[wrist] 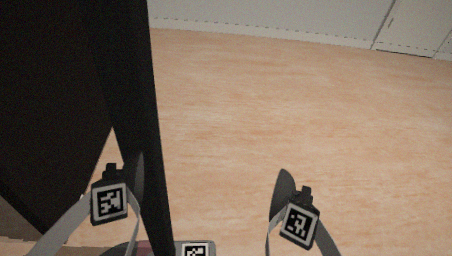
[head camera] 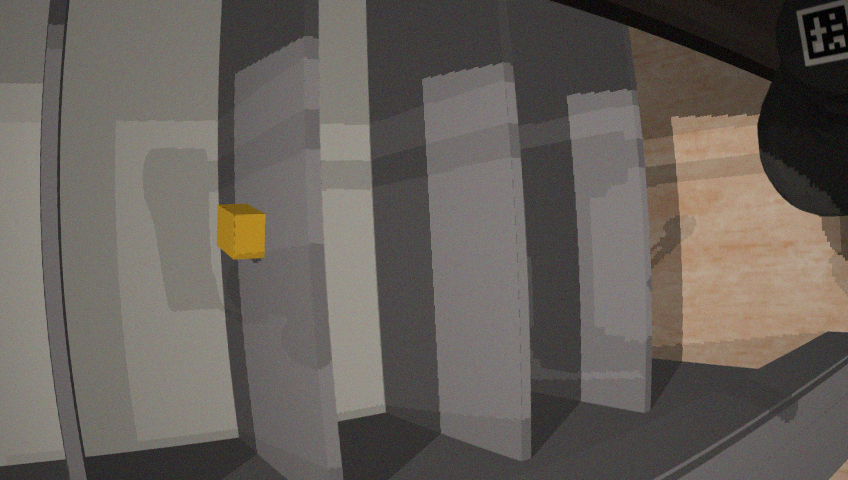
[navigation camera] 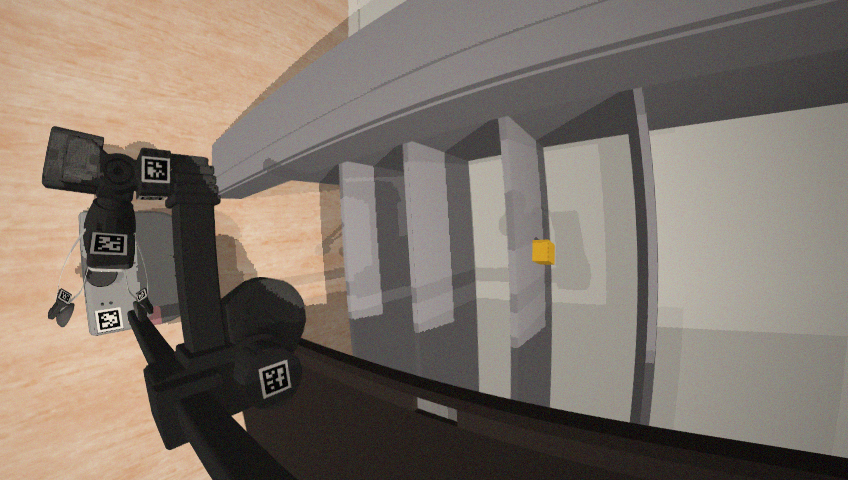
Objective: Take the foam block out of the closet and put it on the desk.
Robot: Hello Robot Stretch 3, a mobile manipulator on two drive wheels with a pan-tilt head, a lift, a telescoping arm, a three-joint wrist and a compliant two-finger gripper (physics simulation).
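Frame: origin at the robot's base, x ahead, y left, z up, level; centimetres.
Where they show: gripper, fingertip midpoint: (navigation camera: 104,321).
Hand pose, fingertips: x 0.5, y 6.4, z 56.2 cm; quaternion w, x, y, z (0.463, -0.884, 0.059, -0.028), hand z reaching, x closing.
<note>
After its pixels a point has its place.
A small yellow foam block (head camera: 248,236) @[x -84.1, y 1.3, z 104.0 cm] (navigation camera: 542,252) @[x -84.0, y 1.9, z 104.5 cm] rests on one shelf inside the grey closet (head camera: 476,267) @[x -78.2, y -4.8, z 71.1 cm] (navigation camera: 380,89) @[x -34.5, y -29.2, z 92.9 cm], whose several shelves run as upright strips in these turned views. My gripper (navigation camera: 102,310) @[x 0.5, y 6.4, z 56.2 cm] (wrist: 210,178) @[x 0.5, y 6.4, z 56.2 cm] is open, with its two fingers well apart and bare floor showing between them in the wrist view. It is outside the closet, above my base and well away from the block. The desk does not show in these views.
A dark closet door panel (head camera: 702,29) @[x -37.7, y 22.3, z 67.1 cm] (navigation camera: 357,410) @[x -37.7, y 31.9, z 77.3 cm] (wrist: 45,100) stands close to my arm, along one side of the opening. My black mast (wrist: 135,100) crosses the wrist view. A wall with a pale door (wrist: 415,27) is beyond the wooden floor.
</note>
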